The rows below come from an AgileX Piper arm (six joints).
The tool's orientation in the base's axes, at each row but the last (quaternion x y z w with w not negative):
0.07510, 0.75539, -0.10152, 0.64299
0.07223, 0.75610, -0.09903, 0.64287
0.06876, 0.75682, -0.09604, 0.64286
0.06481, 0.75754, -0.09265, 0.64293
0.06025, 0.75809, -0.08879, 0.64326
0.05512, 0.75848, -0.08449, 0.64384
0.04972, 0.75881, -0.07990, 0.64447
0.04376, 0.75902, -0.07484, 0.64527
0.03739, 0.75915, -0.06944, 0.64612
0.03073, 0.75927, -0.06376, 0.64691
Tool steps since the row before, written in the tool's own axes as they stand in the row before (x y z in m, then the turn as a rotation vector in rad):
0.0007, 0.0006, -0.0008, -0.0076, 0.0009, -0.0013
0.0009, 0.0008, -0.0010, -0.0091, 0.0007, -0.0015
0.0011, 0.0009, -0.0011, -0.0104, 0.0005, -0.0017
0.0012, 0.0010, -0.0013, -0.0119, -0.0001, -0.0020
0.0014, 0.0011, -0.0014, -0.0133, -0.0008, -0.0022
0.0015, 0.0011, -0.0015, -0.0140, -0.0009, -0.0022
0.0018, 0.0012, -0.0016, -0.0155, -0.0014, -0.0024
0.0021, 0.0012, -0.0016, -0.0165, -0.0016, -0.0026
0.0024, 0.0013, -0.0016, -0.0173, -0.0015, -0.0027
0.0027, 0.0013, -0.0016, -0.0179, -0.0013, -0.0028
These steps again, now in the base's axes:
-0.0007, 0.0008, -0.0006, 0.0002, 0.0013, 0.0076
-0.0009, 0.0010, -0.0008, 0.0002, 0.0012, 0.0092
-0.0010, 0.0011, -0.0010, 0.0002, 0.0011, 0.0105
-0.0012, 0.0012, -0.0010, 0.0000, 0.0006, 0.0121
-0.0014, 0.0013, -0.0012, -0.0001, 0.0000, 0.0135
-0.0015, 0.0013, -0.0013, 0.0000, -0.0001, 0.0142
-0.0016, 0.0014, -0.0016, 0.0000, -0.0005, 0.0157
-0.0017, 0.0014, -0.0019, -0.0001, -0.0006, 0.0168
-0.0018, 0.0015, -0.0022, 0.0000, -0.0005, 0.0176
-0.0018, 0.0014, -0.0025, 0.0000, -0.0003, 0.0182

